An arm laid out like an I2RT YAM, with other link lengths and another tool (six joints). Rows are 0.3 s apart.
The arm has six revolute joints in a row. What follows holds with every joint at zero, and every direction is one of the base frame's.
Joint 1 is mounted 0.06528 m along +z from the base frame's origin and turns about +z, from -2.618 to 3.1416 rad.
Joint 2 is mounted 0.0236 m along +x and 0.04 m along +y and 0.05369 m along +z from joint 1 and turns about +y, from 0 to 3.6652 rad.
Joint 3 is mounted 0.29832 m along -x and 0.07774 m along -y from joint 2 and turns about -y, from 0 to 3.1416 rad.
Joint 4 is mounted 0.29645 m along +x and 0.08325 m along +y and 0.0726 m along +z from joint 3 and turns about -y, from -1.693 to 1.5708 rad.
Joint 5 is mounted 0.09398 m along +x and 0.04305 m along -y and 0.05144 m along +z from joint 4 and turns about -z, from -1.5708 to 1.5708 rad.
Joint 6 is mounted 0.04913 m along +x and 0.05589 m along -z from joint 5 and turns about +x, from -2.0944 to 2.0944 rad.
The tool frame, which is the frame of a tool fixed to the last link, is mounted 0.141 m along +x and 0.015 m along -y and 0.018 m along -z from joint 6; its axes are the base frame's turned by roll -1.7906, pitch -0.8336 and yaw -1.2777 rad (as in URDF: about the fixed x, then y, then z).
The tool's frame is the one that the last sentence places.
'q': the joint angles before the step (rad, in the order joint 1, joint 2, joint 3, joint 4, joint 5, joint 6). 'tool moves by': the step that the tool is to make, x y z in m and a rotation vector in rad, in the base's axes. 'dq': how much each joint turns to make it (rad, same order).
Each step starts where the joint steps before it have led.
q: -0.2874, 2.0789, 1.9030, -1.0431, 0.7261, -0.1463
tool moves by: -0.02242, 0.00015, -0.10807, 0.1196, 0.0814, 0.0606
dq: -0.0416, -0.0023, -0.3052, 0.2430, -0.1170, -0.0873
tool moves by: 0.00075, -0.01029, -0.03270, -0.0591, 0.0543, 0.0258
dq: 0.0000, 0.0579, -0.0534, 0.1133, 0.0629, -0.0573
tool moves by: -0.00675, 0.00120, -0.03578, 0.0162, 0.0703, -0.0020
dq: 0.0000, 0.0748, 0.0000, 0.0030, 0.0076, 0.0001
